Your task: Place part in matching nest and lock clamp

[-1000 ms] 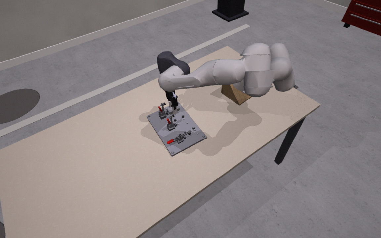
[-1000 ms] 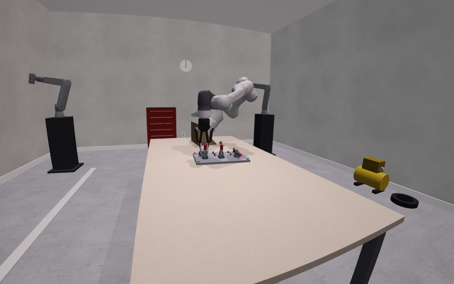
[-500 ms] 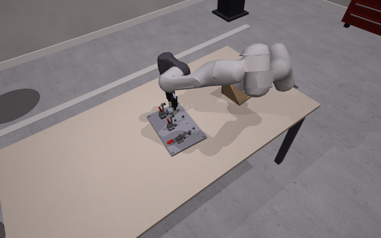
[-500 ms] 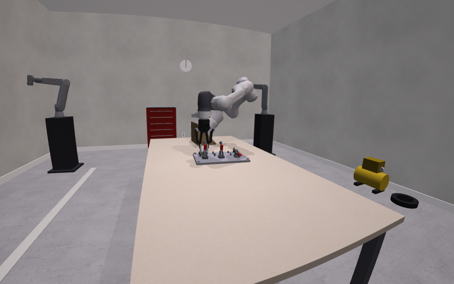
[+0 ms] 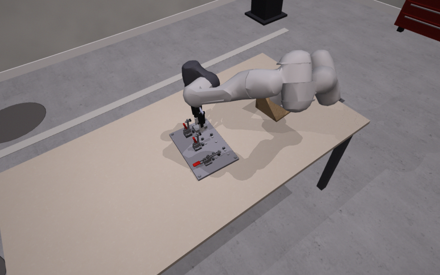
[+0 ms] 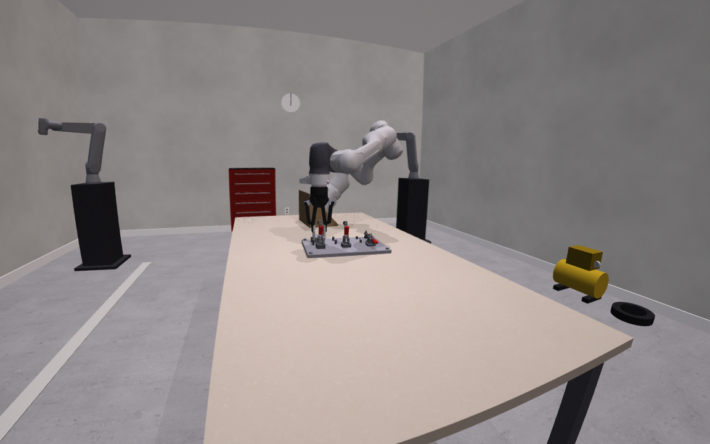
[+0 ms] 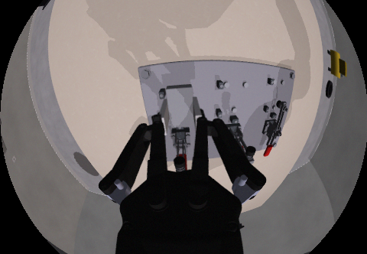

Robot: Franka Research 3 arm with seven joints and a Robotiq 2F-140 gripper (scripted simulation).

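The part lies 3 cm below my hand. The rest, counted from my hand: grey fixture plate: 10 cm to the left, 6 cm below, 5 cm ahead.
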